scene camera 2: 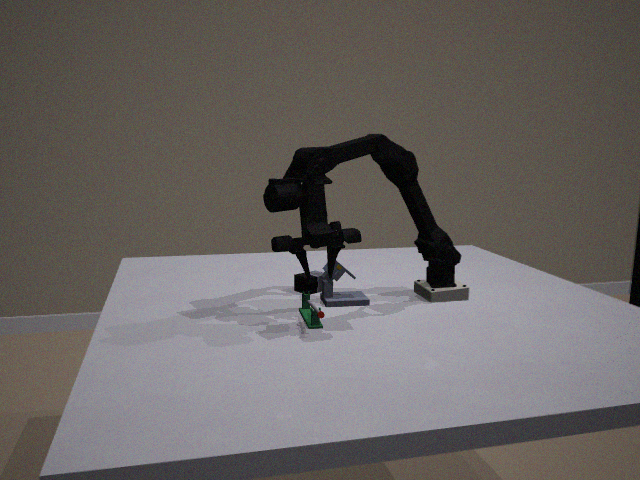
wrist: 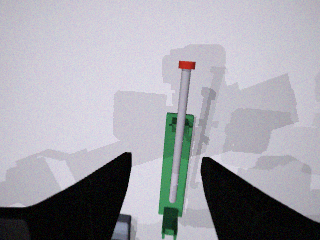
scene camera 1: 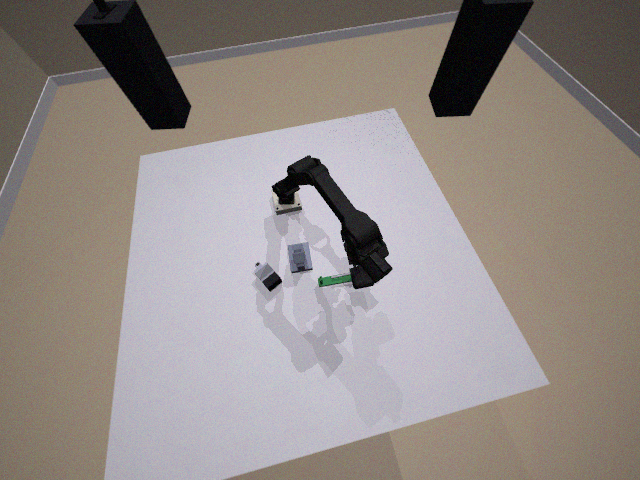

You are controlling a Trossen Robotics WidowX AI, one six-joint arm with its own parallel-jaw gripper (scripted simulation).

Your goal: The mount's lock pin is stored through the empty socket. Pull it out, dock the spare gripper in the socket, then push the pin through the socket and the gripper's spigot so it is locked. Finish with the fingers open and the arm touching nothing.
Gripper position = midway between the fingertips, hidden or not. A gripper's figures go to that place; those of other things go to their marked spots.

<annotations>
My gripper (wrist: 166,161) is 0.11 m from the lens. A lock pin (wrist: 186,66): 0.15 m from the lens.
</annotations>
